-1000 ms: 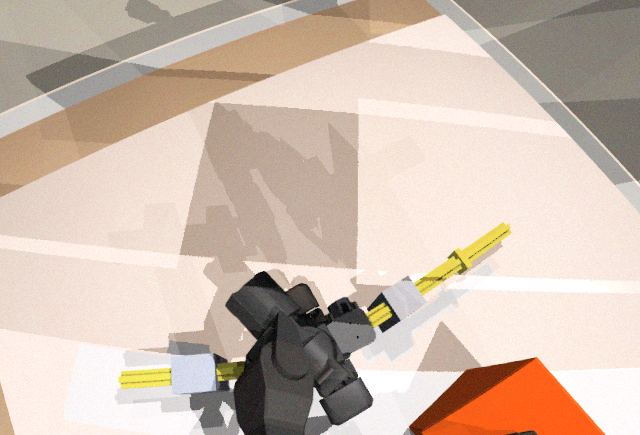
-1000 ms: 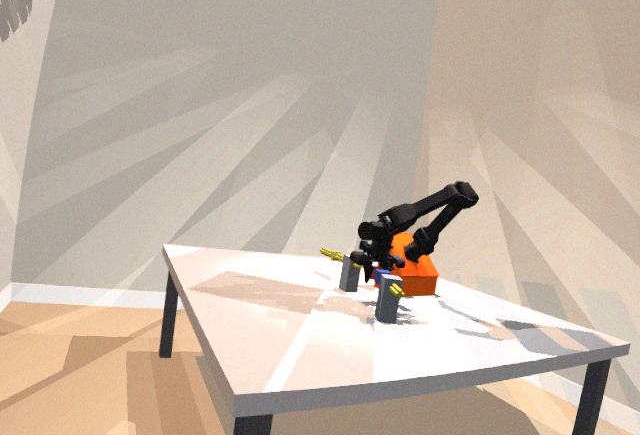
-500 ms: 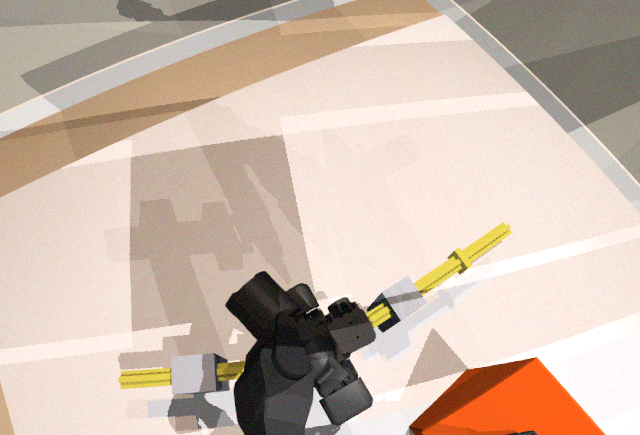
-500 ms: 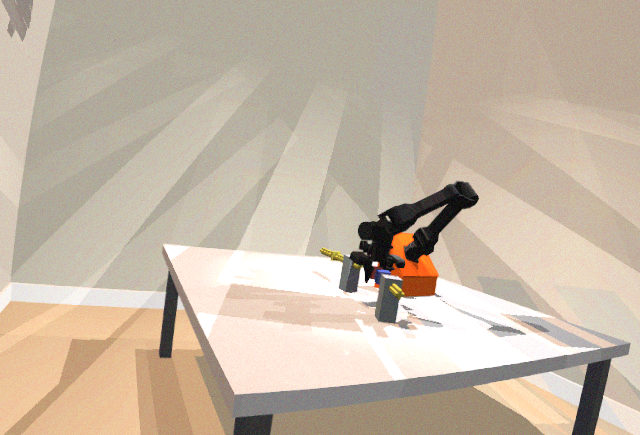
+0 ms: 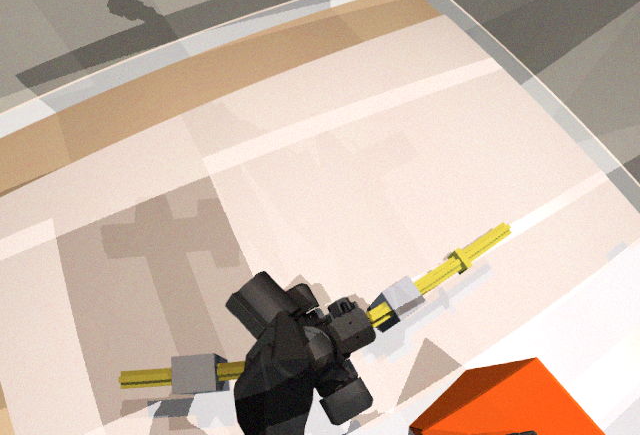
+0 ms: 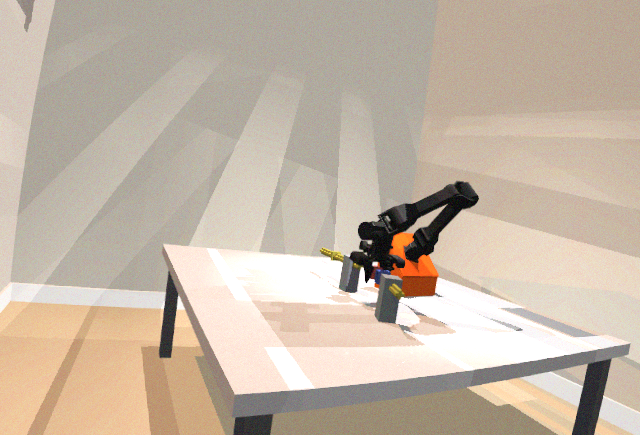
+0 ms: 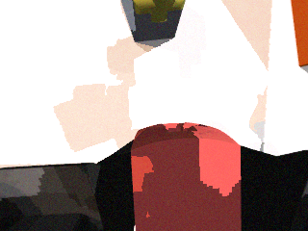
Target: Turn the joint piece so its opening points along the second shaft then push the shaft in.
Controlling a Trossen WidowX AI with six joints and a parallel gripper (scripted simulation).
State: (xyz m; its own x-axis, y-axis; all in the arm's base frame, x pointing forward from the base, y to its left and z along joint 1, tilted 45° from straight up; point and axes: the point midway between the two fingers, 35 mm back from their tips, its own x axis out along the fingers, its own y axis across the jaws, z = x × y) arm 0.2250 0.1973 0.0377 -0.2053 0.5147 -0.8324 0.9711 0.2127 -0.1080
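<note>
Now: gripper tip 10 mm to the right of the red square joint piece and 40 mm below it.
</note>
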